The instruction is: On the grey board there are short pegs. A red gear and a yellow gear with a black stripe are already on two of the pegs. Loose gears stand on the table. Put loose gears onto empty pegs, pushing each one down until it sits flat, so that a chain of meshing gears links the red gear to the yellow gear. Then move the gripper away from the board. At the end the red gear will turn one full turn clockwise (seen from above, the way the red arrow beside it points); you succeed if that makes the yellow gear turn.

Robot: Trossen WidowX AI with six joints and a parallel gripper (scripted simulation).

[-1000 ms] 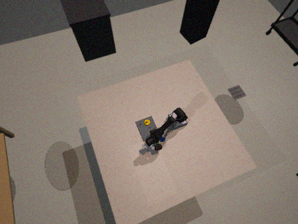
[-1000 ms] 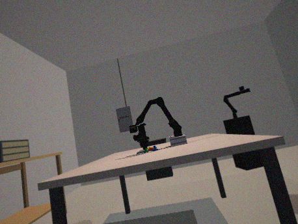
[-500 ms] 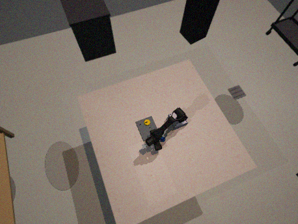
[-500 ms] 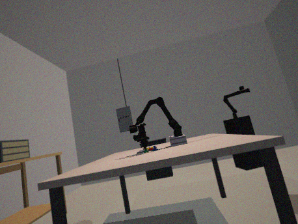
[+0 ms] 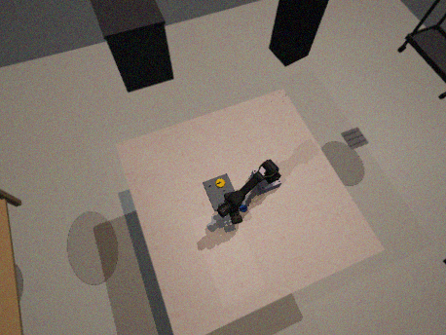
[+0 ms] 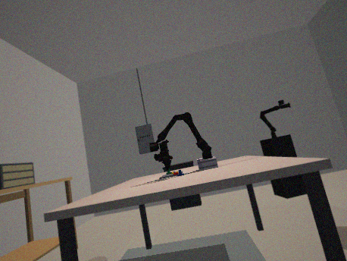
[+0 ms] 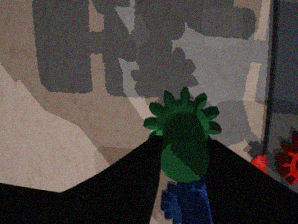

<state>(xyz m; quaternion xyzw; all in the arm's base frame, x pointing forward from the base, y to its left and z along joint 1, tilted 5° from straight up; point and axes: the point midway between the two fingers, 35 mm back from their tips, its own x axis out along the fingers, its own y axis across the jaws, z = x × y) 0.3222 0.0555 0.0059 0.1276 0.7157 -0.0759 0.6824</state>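
The red gear lies 80 mm to the right of my gripper tip, 50 mm behind it and 40 mm below it. From my gripper tip the other things lie so: dark blue gear 80 mm behind, 40 mm below, 10 mm to the left; then green gear 10 mm below; then red arrow 60 mm behind, 50 mm to the right, 50 mm below.
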